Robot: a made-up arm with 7 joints.
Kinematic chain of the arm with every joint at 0, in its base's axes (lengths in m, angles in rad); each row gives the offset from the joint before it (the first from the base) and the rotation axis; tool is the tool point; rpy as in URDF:
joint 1: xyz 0 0 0 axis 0.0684 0.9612 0.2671
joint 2: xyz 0 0.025 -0.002 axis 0.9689 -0.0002 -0.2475
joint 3: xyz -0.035 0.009 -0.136 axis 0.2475 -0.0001 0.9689
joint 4: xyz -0.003 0 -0.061 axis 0.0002 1 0
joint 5: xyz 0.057 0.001 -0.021 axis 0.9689 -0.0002 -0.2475
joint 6: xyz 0.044 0 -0.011 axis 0.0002 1 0
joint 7: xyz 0.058 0 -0.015 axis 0.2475 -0.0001 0.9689
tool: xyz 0 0 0 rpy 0 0.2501 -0.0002
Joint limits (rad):
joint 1: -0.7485..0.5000
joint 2: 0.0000..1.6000
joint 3: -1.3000..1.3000
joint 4: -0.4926..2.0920
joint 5: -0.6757..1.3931
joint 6: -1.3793..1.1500
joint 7: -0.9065..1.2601
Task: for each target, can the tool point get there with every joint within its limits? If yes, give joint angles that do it. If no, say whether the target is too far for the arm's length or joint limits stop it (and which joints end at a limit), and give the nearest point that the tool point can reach.
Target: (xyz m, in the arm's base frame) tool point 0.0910 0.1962 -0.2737
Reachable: yes | joints -0.1558 0.5777 0.1117 0.5169 -0.3400 0.9570 0.5786
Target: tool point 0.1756 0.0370 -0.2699
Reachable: yes | joints -0.4954 0.2969 -0.2816 0.9765 0.6855 -1.0008 0.9565
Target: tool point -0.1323 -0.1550 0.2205
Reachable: no: joint limits stop it (at a limit: joint 1, joint 2, joint 3, joint 4) | nearest point -0.0145 0.1234 0.1363 | short by 0.314 m
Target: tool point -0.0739 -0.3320 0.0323
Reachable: no: joint limits stop it (at a limit: joint 1, joint 2, joint 3, joint 4, joint 5) | nearest point -0.0719 -0.1182 -0.1056 | short by 0.254 m
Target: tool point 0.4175 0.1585 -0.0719
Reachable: no: too far | nearest point 0.2734 0.1508 -0.0973 | short by 0.147 m
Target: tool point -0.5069 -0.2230 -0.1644
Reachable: no: too far | nearest point -0.2697 -0.0427 -0.1871 | short by 0.299 m
